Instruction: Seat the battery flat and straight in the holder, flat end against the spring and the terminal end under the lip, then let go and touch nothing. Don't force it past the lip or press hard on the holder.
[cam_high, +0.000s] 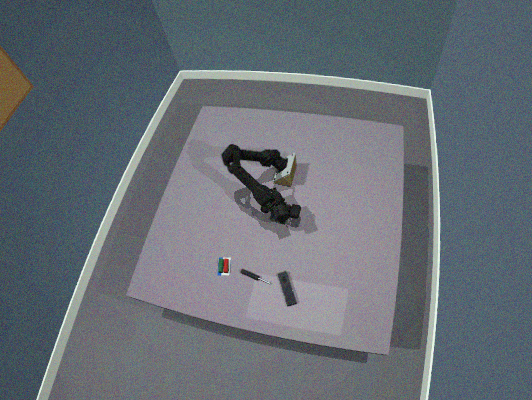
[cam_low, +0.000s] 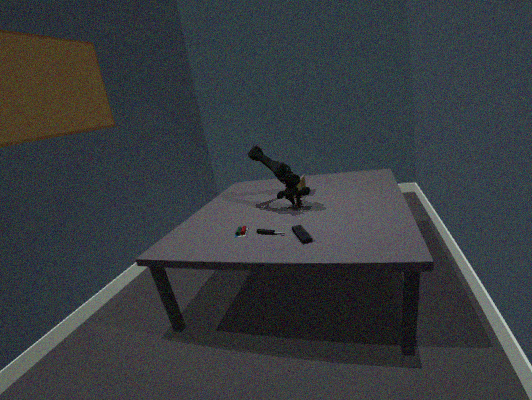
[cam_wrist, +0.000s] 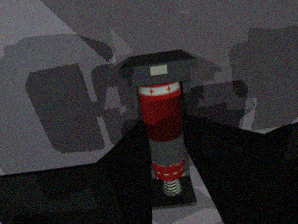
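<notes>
Right now the white battery is 1 cm above my gripper tip. The rest, counted from my gripper tip: screwdriver (33 cm ahead, 9 cm to the right).
</notes>
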